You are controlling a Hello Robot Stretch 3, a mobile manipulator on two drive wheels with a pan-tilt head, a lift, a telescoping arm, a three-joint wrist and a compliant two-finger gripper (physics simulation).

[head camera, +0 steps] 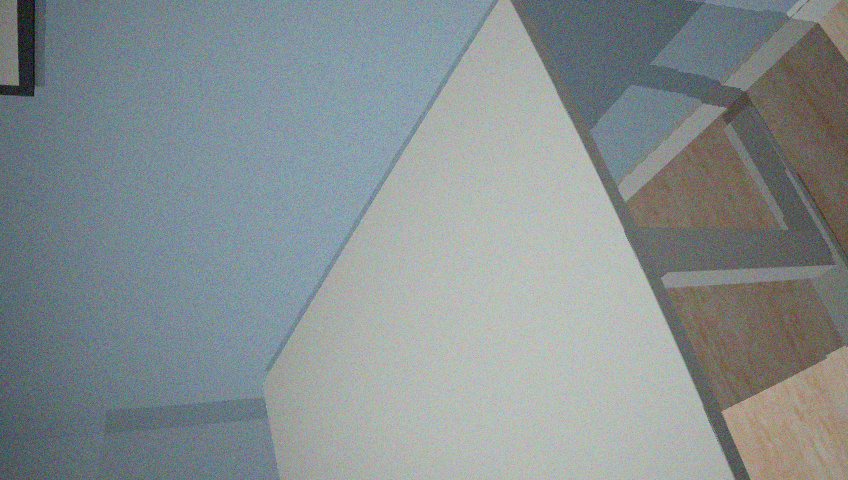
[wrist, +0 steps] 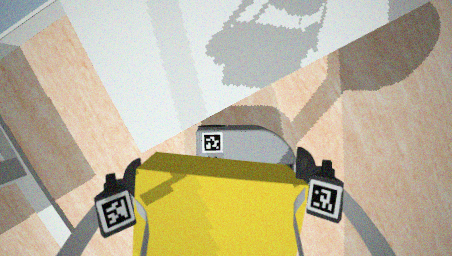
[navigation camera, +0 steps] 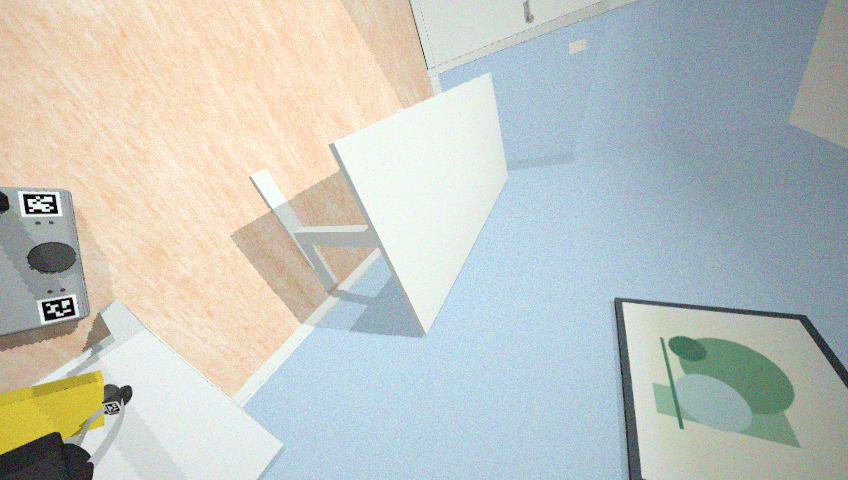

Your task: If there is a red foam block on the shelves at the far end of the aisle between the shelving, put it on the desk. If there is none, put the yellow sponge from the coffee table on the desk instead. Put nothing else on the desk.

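Seen in the pictures: gripper, between the fingertips: (navigation camera: 44, 420); robot's base, origin of its link: (navigation camera: 51, 254).
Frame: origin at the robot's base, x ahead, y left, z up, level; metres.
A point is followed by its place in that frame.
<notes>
My gripper (wrist: 220, 171) @(x -0.022, y -0.189, z 0.665 m) is shut on the yellow sponge (wrist: 215, 215) (navigation camera: 53, 407) @(x -0.010, y -0.157, z 0.713 m), one fingertip at each side. In the navigation view the sponge is at the lower left, over or beside a white table (navigation camera: 196, 416) @(x 0.171, y -0.412, z 0.450 m); its height above it is hard to tell. That white top (wrist: 125, 75) also fills the upper middle of the wrist view, with the gripper's shadow on it. A second white table (head camera: 476, 267) @(x 0.919, y -0.007, z 0.720 m) (navigation camera: 440, 196) @(x 0.980, y 0.137, z 0.720 m) with a crossbar between its legs stands farther along the wall. I cannot tell which is the desk. The shelves and a red foam block do not show.
My grey base (navigation camera: 20, 291) @(x -0.051, y -0.073, z 0.160 m) (wrist: 250, 147) stands on the wood floor (navigation camera: 178, 107) @(x 0.325, y 0.500, z 0.001 m) close to the nearer table. A blue wall (head camera: 178, 178) @(x 1.298, y -0.178, z 1.103 m) (navigation camera: 565, 249) @(x 1.379, y -0.133, z 1.174 m) runs behind both tables, with a dark-framed picture (head camera: 26, 53) @(x 1.024, y -0.303, z 1.356 m) (navigation camera: 624, 386) @(x 0.810, y -0.422, z 1.349 m). A white door or cabinet front (navigation camera: 476, 29) @(x 2.087, y 1.557, z 0.518 m) is at the top.
</notes>
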